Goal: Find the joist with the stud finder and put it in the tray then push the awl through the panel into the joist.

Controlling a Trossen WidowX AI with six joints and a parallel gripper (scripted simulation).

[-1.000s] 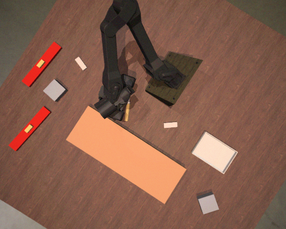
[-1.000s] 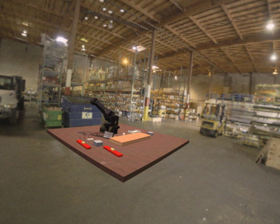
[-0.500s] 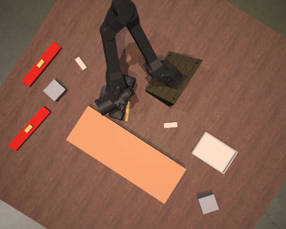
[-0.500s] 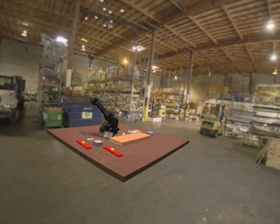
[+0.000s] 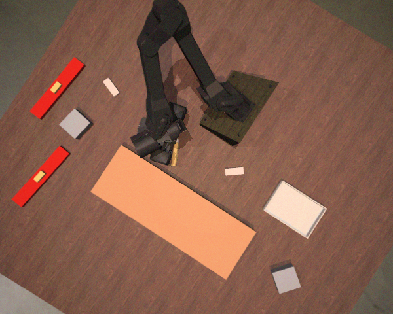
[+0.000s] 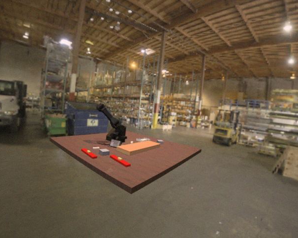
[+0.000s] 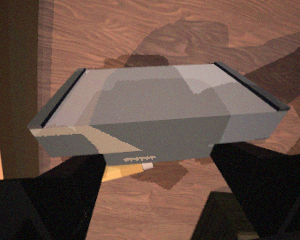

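The awl lies 10 mm ahead of my gripper tip, 40 mm to the left of it and 20 mm below it. Round my gripper tip: grey stud finder: 20 mm ahead; then white tray: 40 mm behind, 480 mm to the left, 10 mm below.
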